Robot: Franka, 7 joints.
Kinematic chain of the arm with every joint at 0, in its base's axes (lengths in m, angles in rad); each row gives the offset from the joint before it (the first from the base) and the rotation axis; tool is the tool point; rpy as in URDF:
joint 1: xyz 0 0 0.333 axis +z
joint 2: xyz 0 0 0 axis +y
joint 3: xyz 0 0 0.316 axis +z
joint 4: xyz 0.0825 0 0 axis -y
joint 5: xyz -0.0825 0 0.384 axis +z
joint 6: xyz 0 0 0 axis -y
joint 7: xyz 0.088 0 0 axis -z
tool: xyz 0 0 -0.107 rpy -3.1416 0 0
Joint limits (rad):
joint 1: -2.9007..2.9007
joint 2: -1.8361..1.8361
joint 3: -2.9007..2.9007
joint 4: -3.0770..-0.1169
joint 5: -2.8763..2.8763
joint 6: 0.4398..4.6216
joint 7: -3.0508..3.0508
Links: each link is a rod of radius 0.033 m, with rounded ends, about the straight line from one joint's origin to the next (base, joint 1, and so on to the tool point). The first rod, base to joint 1, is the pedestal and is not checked.
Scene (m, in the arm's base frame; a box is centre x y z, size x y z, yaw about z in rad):
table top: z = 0
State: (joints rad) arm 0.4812 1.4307 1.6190 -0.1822 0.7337 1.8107 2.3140
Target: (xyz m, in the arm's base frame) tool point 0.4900 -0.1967 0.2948
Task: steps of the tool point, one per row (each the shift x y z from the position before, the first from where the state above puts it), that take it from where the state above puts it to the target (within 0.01 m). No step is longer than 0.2 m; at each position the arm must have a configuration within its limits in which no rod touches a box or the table.
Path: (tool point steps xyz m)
1: 0.0349 -0.0912 0.0129
2: 0.0182 -0.1031 -0.0199
3: -0.0013 -0.1177 -0.0441
4: -0.0289 -0.1303 -0.0566
5: -0.0639 -0.1327 -0.0571
6: -0.1002 -0.1192 -0.0482

